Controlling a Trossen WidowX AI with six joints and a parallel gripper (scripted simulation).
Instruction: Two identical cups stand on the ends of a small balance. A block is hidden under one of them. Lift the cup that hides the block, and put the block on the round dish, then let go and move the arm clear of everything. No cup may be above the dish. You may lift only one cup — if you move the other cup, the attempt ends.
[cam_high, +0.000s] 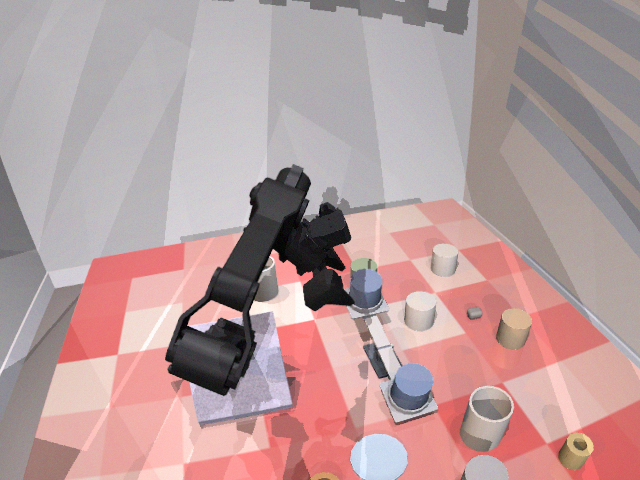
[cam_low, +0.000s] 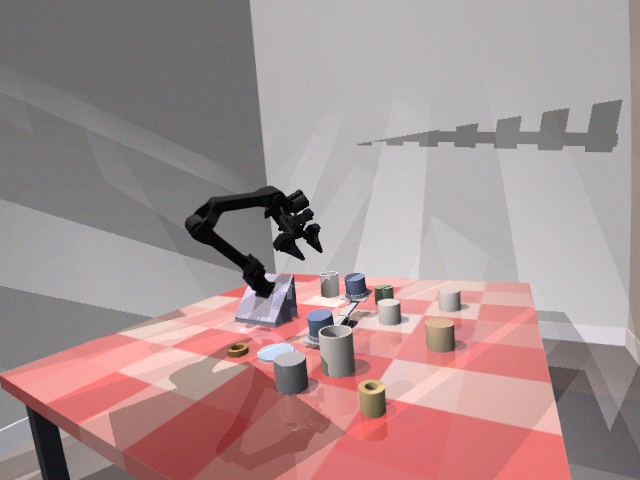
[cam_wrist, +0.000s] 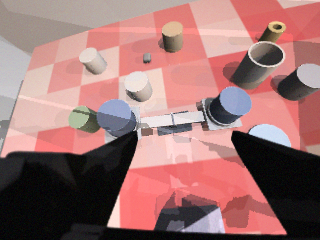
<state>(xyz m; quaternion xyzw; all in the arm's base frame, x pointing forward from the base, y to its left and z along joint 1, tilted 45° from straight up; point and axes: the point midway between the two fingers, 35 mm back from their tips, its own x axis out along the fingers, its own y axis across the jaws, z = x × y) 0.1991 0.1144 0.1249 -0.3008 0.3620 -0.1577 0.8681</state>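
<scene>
The blue cup is 17 cm below my gripper tip, 14 cm to the right of it and 9 cm ahead of it. The rest, counted from my gripper tip: teal block: 19 cm below, 12 cm to the right, 9 cm ahead; then round dish: 23 cm below, 22 cm to the right; then balance: 19 cm below, 8 cm ahead, 2 cm to the left.
</scene>
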